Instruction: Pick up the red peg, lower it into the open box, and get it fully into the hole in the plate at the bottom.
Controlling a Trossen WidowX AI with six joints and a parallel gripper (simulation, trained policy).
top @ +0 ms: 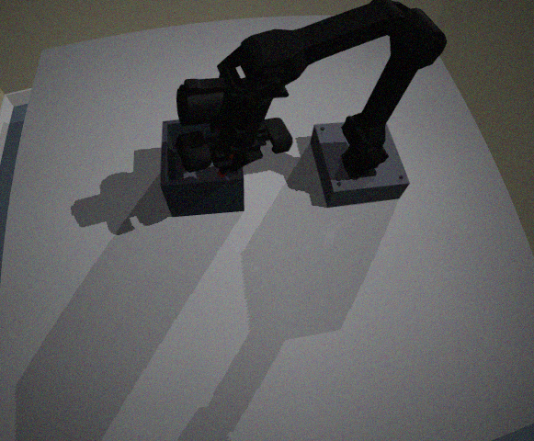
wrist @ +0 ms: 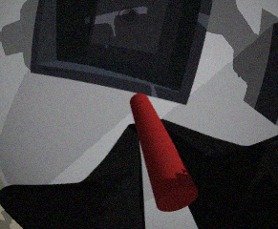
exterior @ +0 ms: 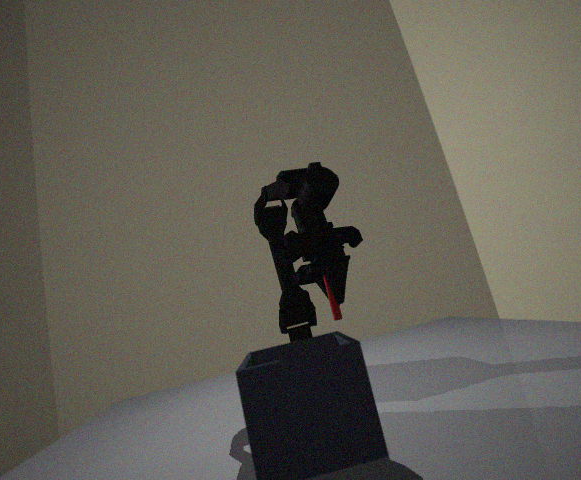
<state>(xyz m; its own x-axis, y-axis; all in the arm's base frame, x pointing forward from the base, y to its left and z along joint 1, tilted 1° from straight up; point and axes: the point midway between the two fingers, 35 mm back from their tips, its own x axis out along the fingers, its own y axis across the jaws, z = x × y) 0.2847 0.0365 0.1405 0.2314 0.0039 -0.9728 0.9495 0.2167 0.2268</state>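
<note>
My gripper tip is 14 cm above the light grey plate, 9 cm to the left of it and 4 cm short of it. From my gripper tip the other things lie so: red peg (2 cm above, 1 cm to the right).
</note>
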